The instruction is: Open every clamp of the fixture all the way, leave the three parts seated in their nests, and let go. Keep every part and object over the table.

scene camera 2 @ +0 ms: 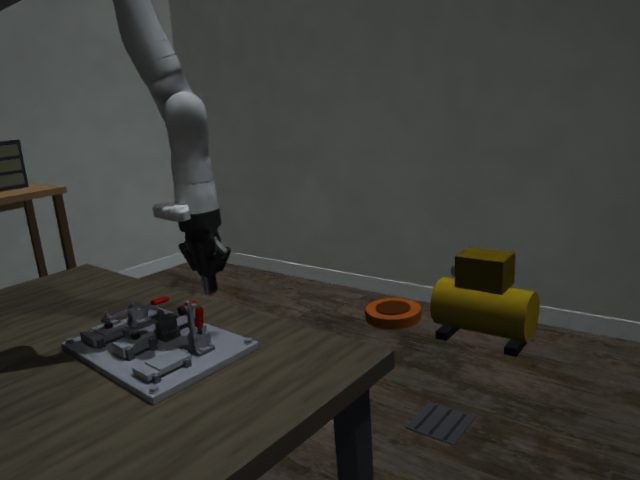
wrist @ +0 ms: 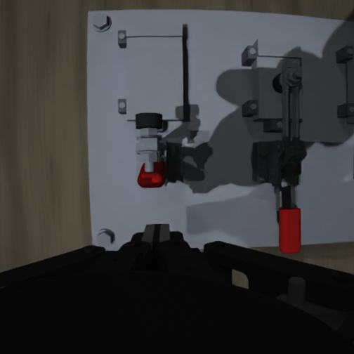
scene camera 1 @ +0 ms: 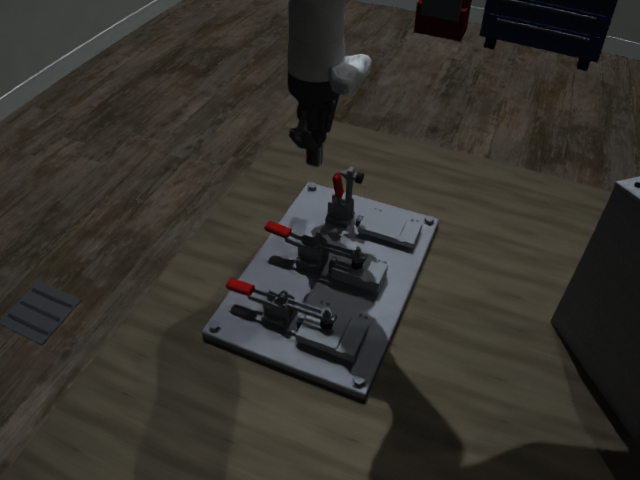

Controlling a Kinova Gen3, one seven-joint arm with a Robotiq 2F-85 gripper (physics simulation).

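Places are measured from the arm's base along level axes (x back, y right, z up), in centimetres.
Where they show: gripper, between the fingertips: [scene camera 2: 211, 293] [scene camera 1: 314, 163].
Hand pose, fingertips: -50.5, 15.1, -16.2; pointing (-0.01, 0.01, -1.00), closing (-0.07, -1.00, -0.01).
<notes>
Each offset is from my fingertips to the top centre of the thing, as dx, dy, dz. "spot": to the spot under its first point. Level surfaces: height alone.
The fixture plate [scene camera 1: 258, 348] [scene camera 2: 227, 338] [wrist: 112, 205] bears three clamps. The far clamp @(spot: +5.8, -0.5, -2.7) [scene camera 1: 349, 187] [scene camera 2: 191, 325] [wrist: 149, 145] has its arm upright, pad off its part @(spot: +12.1, -1.6, -8.3) [scene camera 1: 385, 228] [wrist: 155, 75], and its red handle raised. The middle clamp @(+3.7, -10.9, -3.7) [scene camera 1: 311, 253] [wrist: 290, 150] is down, pad on its part [scene camera 1: 354, 277] [wrist: 266, 92], handle out to the side. The near clamp @(+2.6, -21.8, -4.2) [scene camera 1: 276, 310] is also down, pad on its part [scene camera 1: 320, 338]. The three parts sit in their nests. My gripper [scene camera 1: 313, 157] [scene camera 2: 209, 288] [wrist: 158, 239] is shut and empty, above the plate's edge behind the far clamp's handle, apart from it.
The fixture stands on a wooden table @(dz -11.4) [scene camera 1: 480, 289] [scene camera 2: 289, 356]. A large grey box [scene camera 1: 610, 289] stands at the right in scene camera 1. A yellow compressor [scene camera 2: 483, 310], an orange ring-shaped object [scene camera 2: 392, 321] and a floor grate [scene camera 1: 41, 311] [scene camera 2: 440, 422] are beyond the table.
</notes>
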